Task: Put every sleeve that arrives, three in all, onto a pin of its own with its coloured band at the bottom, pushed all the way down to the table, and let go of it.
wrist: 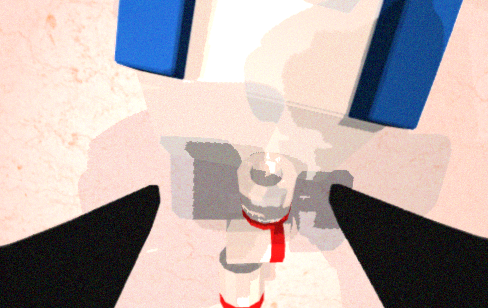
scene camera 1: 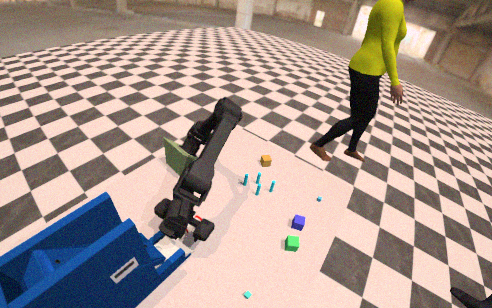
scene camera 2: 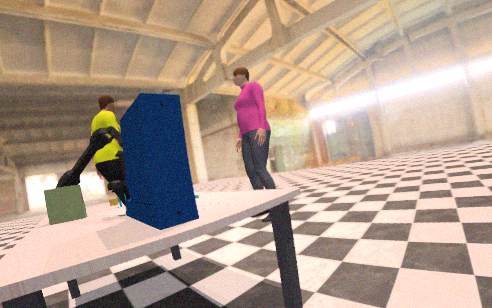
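Note:
In the wrist view a white sleeve (wrist: 264,192) stands upright before the chute mouth, hole up, red band at the bottom. A second sleeve (wrist: 247,245) lies on its side just below it in the view, red band to the right. A third sleeve (wrist: 241,284) appears upright at the lower edge, band at the bottom. My gripper (wrist: 246,192) (scene camera 1: 185,227) is open, with its fingertips apart on either side of the upright sleeve and touching nothing. In scene camera 1 it mostly hides the sleeves. Four teal pins (scene camera 1: 246,180) (scene camera 1: 258,178) (scene camera 1: 257,189) (scene camera 1: 272,186) stand bare.
A blue chute (scene camera 1: 60,255) (scene camera 2: 157,160) (wrist: 150,40) stands beside the gripper. A green panel (scene camera 1: 176,156) (scene camera 2: 66,205) is near the arm. An orange cube (scene camera 1: 266,160), blue cube (scene camera 1: 298,222), green cube (scene camera 1: 292,243) and two small cubes (scene camera 1: 319,199) (scene camera 1: 247,295) lie around the pins.

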